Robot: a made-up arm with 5 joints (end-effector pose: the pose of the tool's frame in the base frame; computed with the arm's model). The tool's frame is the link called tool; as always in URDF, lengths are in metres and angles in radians.
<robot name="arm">
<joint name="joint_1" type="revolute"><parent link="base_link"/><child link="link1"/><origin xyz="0.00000 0.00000 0.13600" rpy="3.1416 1.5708 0.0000"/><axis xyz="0 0 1"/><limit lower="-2.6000" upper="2.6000" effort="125" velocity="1.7"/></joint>
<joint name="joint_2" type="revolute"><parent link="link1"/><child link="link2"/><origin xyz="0.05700 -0.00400 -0.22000" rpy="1.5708 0.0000 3.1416"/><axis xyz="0 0 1"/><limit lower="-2.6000" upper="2.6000" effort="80" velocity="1.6"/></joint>
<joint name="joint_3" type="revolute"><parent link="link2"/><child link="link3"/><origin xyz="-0.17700 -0.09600 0.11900" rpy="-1.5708 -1.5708 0.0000"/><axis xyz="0 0 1"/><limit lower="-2.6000" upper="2.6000" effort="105" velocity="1.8"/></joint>
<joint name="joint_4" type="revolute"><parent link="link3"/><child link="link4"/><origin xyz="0.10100 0.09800 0.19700" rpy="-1.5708 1.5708 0.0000"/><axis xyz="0 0 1"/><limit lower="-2.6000" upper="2.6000" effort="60" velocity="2.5"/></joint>
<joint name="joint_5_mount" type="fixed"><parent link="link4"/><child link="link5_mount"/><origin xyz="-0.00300 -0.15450 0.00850"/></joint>
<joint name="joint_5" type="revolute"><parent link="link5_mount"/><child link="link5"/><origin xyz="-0.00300 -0.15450 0.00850" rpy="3.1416 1.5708 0.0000"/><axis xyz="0 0 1"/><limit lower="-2.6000" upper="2.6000" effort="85" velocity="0.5"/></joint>
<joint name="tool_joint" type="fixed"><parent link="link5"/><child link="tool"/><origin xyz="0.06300 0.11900 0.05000" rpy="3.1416 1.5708 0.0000"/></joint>
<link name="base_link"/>
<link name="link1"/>
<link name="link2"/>
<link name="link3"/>
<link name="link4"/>
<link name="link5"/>
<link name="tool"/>
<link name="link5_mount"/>
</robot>
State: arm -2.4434 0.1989 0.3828 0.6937 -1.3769
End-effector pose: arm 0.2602 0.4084 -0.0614 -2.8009 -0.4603 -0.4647
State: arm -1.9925 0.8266 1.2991 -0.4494 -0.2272
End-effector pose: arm -0.1950 0.1980 -0.0043 0.6168 0.5162 -1.2158
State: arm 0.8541 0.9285 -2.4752 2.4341 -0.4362
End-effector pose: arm 0.4047 -0.1242 0.3525 -0.9755 -0.1441 -2.4736
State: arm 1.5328 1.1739 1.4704 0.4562 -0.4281
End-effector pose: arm -0.0469 0.0717 0.2934 -2.5947 0.0191 0.7206
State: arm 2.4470 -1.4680 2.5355 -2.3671 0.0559
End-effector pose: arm -0.1810 0.3887 0.1133 2.6868 1.2394 0.1221
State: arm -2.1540 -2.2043 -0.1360 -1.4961 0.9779
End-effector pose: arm 0.5262 -0.1967 -0.2520 0.2010 0.9893 1.8534
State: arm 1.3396 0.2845 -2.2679 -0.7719 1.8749
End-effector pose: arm 0.0203 -0.7124 0.0828 -1.0826 0.5322 -0.2357
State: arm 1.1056 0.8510 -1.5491 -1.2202 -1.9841
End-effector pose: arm 0.2363 -0.5005 0.0513 2.4131 0.1441 -0.3416
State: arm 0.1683 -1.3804 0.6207 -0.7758 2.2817
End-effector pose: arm 0.3283 -0.1301 0.4690 2.4943 0.5464 -0.8941
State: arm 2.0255 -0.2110 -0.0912 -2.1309 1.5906
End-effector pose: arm -0.1412 0.0803 0.0903 0.5225 -0.8364 2.4969
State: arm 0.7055 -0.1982 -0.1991 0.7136 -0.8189
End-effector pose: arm 0.2472 -0.6015 0.2041 0.5138 0.4475 0.5539
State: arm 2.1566 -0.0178 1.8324 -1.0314 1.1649
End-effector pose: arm -0.2643 -0.0980 0.0254 1.4405 0.6919 0.8147
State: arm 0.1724 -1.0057 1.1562 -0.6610 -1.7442
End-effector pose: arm 0.1109 -0.1668 0.3786 0.2320 0.3235 -0.3291
